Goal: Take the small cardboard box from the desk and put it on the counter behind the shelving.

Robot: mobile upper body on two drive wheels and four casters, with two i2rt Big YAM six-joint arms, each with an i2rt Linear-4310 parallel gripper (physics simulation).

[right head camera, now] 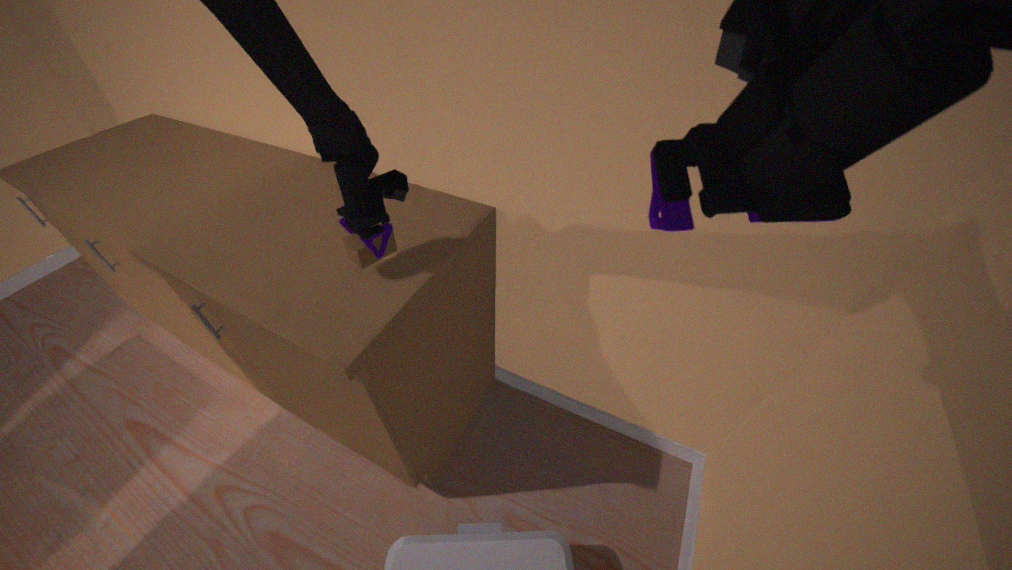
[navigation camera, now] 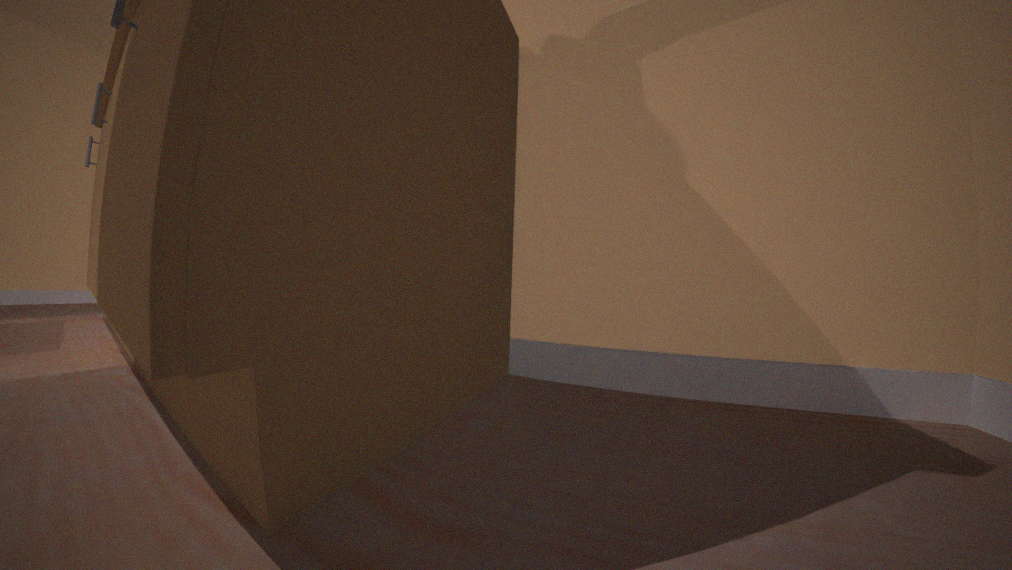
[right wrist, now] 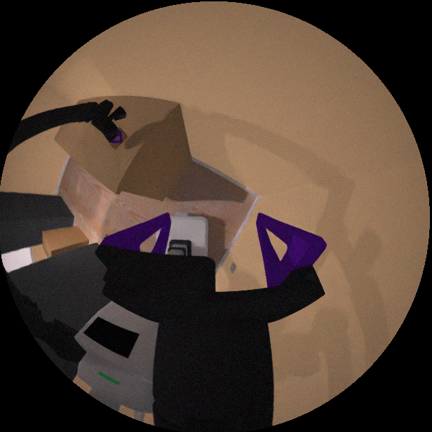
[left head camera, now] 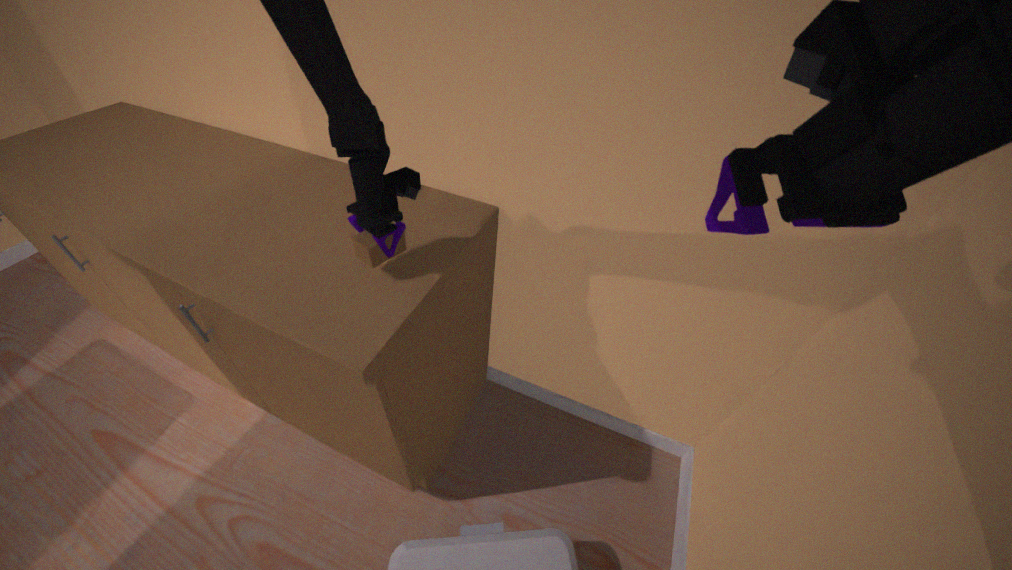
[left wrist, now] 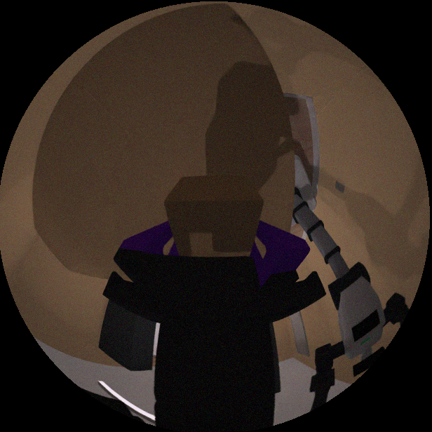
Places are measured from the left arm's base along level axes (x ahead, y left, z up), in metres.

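Where they show: left gripper, fingertip midpoint: (right head camera: 372,250) (left head camera: 381,249); right gripper, fingertip midpoint: (right head camera: 701,218) (left head camera: 751,222).
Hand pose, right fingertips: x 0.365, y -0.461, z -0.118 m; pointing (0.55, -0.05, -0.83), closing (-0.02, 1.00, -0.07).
Observation:
Each offset is from my right fingertips to the top centre of the thing. "spot": to the spot under its first point.
The small cardboard box @(0.364 m ahead, 0.456 m left, 0.287 m down) (left head camera: 365,253) (right head camera: 358,253) (left wrist: 215,189) is between the fingers of my left gripper (left head camera: 373,237) (right head camera: 364,239) (right wrist: 116,137), which is shut on it and points down. The box is at the top of the brown counter (left head camera: 233,212) (right head camera: 233,205) (left wrist: 125,125) (navigation camera: 354,212), towards its right end. The shadow on the counter top meets the box's lower edge in both head views; whether the box touches the top I cannot tell for certain. My right gripper (left head camera: 786,230) (right head camera: 729,225) (right wrist: 213,217) is open and empty, to the right of the counter, before the wall.
The tan wall (left head camera: 743,354) (navigation camera: 743,212) rises behind and to the right of the counter, with a pale baseboard @(spot: 0.443 m ahead, 0.151 m right, 1.228 m down) (left head camera: 566,403) (navigation camera: 672,368). Handles @(spot: 0.348 m ahead, 0.948 m left, 0.546 m down) (left head camera: 194,323) stick out from the counter front. A grey-white rounded part (left head camera: 488,552) is at the bottom of the head views.

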